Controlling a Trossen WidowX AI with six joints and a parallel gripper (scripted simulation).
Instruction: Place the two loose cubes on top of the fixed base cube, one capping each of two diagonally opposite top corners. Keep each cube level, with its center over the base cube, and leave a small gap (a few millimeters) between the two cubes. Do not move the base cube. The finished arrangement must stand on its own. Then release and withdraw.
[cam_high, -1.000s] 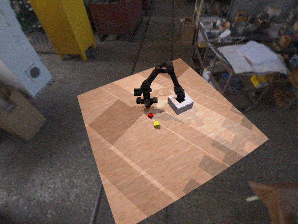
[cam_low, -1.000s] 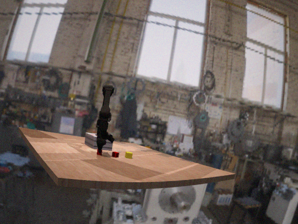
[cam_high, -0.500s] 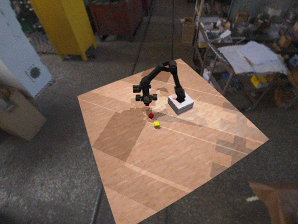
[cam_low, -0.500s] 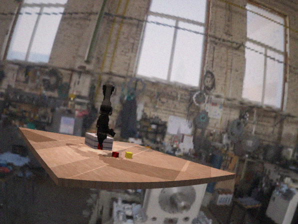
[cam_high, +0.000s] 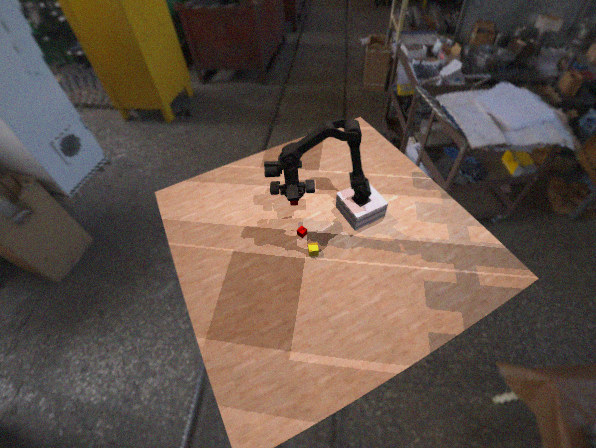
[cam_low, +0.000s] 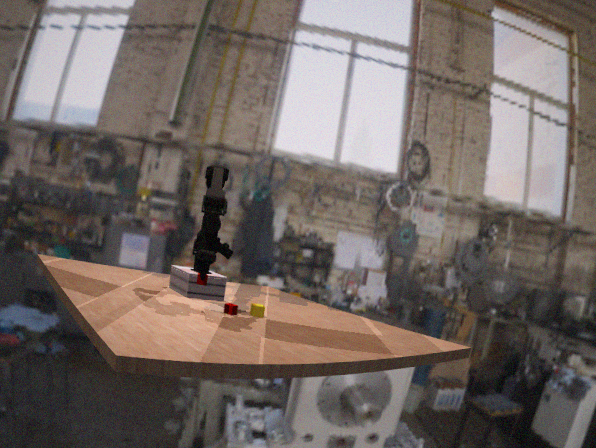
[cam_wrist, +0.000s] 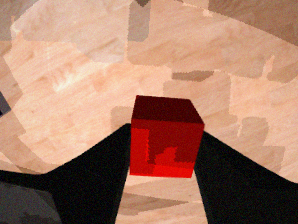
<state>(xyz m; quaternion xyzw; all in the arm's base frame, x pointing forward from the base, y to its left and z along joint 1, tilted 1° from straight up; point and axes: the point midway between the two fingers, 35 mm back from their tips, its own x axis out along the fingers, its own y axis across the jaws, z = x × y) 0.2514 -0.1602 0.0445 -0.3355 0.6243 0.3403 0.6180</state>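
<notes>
Now: gripper tip 5 cm short of the yellow cube, 22 cm to the right of it and 8 cm above it.
</notes>
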